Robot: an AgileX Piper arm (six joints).
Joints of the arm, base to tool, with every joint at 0 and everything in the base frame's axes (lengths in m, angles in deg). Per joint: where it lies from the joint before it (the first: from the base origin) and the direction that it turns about. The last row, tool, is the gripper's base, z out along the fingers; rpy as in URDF.
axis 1: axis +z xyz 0 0 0.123
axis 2: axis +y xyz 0 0 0
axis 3: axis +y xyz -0.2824 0 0.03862
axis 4: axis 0.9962 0 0.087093 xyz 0.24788 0 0.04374
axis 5: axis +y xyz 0 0 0
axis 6: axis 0.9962 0 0.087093 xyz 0.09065 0 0.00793
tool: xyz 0 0 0 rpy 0 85.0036 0
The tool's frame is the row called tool.
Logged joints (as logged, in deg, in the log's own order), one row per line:
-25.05, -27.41, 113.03, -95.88, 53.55, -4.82
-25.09, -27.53, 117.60, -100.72, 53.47, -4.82
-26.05, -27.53, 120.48, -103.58, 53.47, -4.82
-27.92, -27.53, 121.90, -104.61, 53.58, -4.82
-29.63, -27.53, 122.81, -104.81, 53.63, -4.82
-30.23, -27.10, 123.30, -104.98, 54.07, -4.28
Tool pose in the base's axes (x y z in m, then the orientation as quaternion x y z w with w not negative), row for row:
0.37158, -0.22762, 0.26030, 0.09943, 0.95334, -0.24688, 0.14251
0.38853, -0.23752, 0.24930, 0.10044, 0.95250, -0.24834, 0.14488
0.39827, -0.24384, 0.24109, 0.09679, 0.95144, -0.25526, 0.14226
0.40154, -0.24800, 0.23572, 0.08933, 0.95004, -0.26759, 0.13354
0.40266, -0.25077, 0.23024, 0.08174, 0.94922, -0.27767, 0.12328
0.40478, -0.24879, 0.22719, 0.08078, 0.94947, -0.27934, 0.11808
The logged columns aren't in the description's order. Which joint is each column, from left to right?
Columns, left to right: axis 4, axis 1, axis 2, axis 3, axis 5, axis 6.
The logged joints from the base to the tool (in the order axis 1, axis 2, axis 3, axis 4, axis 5, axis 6), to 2 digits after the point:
-27.41, 113.03, -95.88, -25.05, 53.55, -4.82
-27.53, 117.60, -100.72, -25.09, 53.47, -4.82
-27.53, 120.48, -103.58, -26.05, 53.47, -4.82
-27.53, 121.90, -104.61, -27.92, 53.58, -4.82
-27.53, 122.81, -104.81, -29.63, 53.63, -4.82
-27.10, 123.30, -104.98, -30.23, 54.07, -4.28

